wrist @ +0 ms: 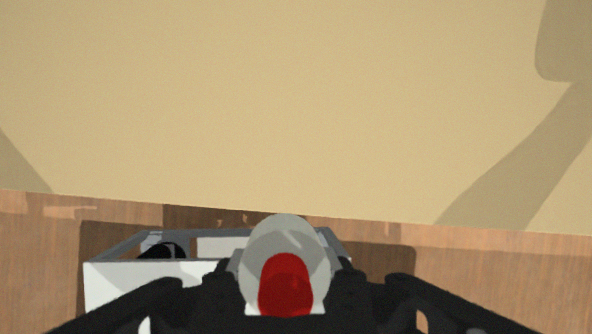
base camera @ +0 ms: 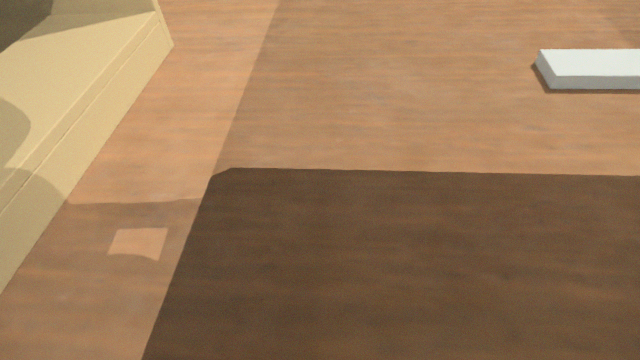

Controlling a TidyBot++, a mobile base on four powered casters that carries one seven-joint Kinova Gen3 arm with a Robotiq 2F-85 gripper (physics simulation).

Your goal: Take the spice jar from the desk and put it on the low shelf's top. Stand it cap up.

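Frame: origin at the arm's base, x ahead, y left, z up, level; millimetres.
Seen in the pictures: gripper, between the fingertips: [wrist: 283,266].
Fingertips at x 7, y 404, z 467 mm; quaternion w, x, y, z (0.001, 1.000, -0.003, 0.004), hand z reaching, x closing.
Offsets run from my fingertips to a thing's top centre. Level surfaces: height alone.
The spice jar, a pale grey round body @(dx +0, dy +9, dz +60 mm) [wrist: 286,232] with a red cap @(dx +0, dy +9, dz +60 mm) [wrist: 285,287], shows at the bottom middle of the wrist view, cap towards the camera. My gripper [wrist: 283,266] is shut on the jar, with a black finger at each side. A flat tan top @(dz -254 mm) [wrist: 280,100], matching the low shelf's colour, fills the upper part of the wrist view. Its edge runs just behind the jar's far rim in the picture; the height between them cannot be told. The low shelf [base camera: 100,110] shows in part at the left of the base view. The gripper and jar do not show there.
Brown wooden floor @(dz -864 mm) [base camera: 375,125] lies right of the shelf, with a large dark shadow in front. A white slab [base camera: 595,63] lies at the right of the base view. In the wrist view, a white and grey box-like body [wrist: 145,277] with a black round part stands below the tan edge, partly behind the gripper.
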